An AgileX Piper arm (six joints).
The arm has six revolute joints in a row. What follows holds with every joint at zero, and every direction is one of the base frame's.
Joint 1 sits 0.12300 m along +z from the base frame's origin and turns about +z.
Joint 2 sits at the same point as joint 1 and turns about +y.
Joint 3 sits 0.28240 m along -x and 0.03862 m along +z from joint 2 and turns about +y.
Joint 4 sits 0.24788 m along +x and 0.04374 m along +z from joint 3 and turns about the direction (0.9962, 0, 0.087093).
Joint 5 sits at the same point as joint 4 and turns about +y.
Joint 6 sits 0.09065 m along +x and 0.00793 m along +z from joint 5 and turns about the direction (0.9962, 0, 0.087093).
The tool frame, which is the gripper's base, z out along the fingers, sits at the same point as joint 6; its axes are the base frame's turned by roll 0.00, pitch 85.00 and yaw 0.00 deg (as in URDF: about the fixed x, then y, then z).
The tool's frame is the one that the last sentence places.
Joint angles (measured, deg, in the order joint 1, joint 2, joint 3, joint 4, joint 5, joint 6), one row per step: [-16.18 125.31 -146.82 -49.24 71.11 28.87]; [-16.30 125.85 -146.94 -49.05 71.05 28.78]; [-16.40 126.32 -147.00 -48.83 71.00 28.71]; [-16.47 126.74 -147.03 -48.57 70.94 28.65]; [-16.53 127.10 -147.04 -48.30 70.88 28.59]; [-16.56 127.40 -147.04 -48.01 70.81 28.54]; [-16.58 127.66 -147.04 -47.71 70.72 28.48]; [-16.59 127.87 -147.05 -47.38 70.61 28.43]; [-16.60 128.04 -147.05 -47.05 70.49 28.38]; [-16.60 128.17 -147.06 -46.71 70.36 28.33]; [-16.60 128.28 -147.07 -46.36 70.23 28.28]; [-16.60 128.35 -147.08 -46.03 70.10 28.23]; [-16.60 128.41 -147.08 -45.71 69.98 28.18]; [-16.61 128.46 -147.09 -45.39 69.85 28.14]
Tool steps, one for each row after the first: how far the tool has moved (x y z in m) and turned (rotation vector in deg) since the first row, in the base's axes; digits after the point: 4 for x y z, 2 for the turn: [0.0024 -0.0015 -0.0039 0.22 0.40 0.04]; [0.0045 -0.0027 -0.0076 0.48 0.77 0.10]; [0.0065 -0.0036 -0.0111 0.76 1.10 0.21]; [0.0083 -0.0043 -0.0143 1.04 1.38 0.33]; [0.0100 -0.0048 -0.0170 1.33 1.60 0.49]; [0.0115 -0.0050 -0.0193 1.60 1.77 0.69]; [0.0128 -0.0051 -0.0212 1.87 1.85 0.91]; [0.0140 -0.0051 -0.0229 2.13 1.91 1.14]; [0.0150 -0.0050 -0.0241 2.38 1.90 1.39]; [0.0159 -0.0049 -0.0252 2.63 1.87 1.65]; [0.0166 -0.0047 -0.0259 2.85 1.81 1.90]; [0.0172 -0.0045 -0.0267 3.07 1.76 2.13]; [0.0178 -0.0043 -0.0272 3.28 1.67 2.36]
